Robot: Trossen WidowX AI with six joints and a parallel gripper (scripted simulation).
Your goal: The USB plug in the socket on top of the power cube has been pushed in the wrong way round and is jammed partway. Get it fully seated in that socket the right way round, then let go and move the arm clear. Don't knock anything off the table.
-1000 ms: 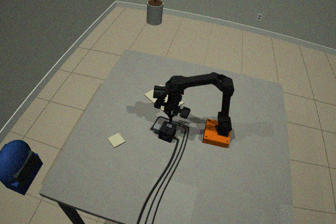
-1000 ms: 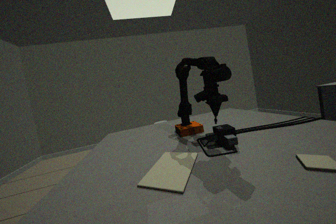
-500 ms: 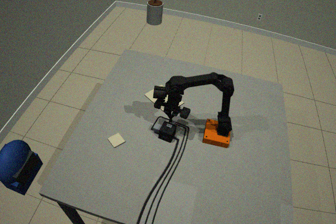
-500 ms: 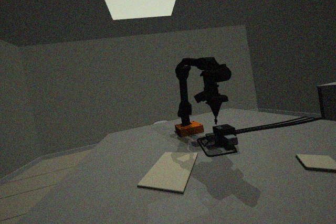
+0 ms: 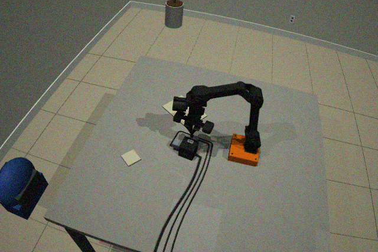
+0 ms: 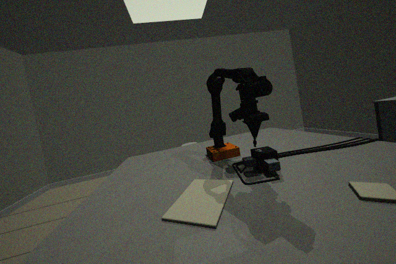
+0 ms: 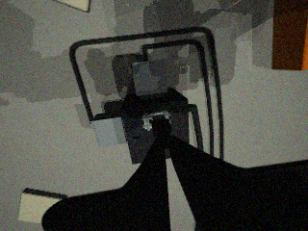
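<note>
Right now the socket is 60 mm below my gripper tip. Also, from my gripper tip: dark USB plug 20 mm below.
</note>
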